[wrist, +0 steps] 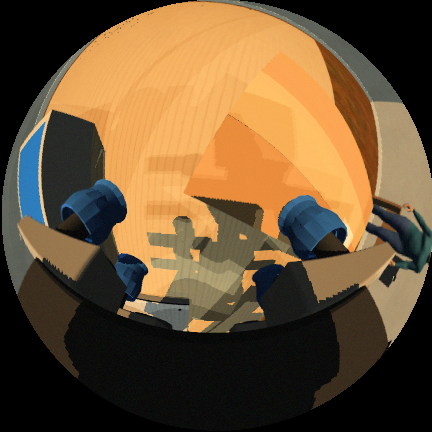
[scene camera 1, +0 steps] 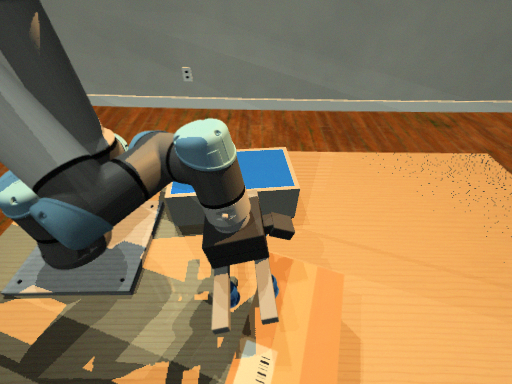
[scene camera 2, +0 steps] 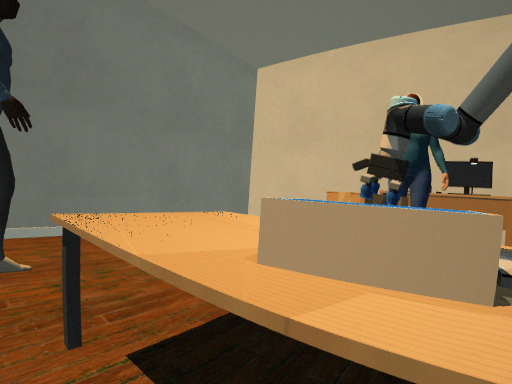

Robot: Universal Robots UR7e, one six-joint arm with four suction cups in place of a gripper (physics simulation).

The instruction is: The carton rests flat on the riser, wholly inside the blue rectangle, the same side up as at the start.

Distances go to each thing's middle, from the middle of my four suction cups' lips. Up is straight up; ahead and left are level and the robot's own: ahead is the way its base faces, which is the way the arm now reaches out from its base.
Scene:
The carton (scene camera 1: 309,304) is 60 mm ahead of my suction cup, 160 mm to the right of it and 70 mm below it. The rest, counted from my suction cup: riser (scene camera 2: 450,254) (20 mm behind, 310 mm to the left, 90 mm below).

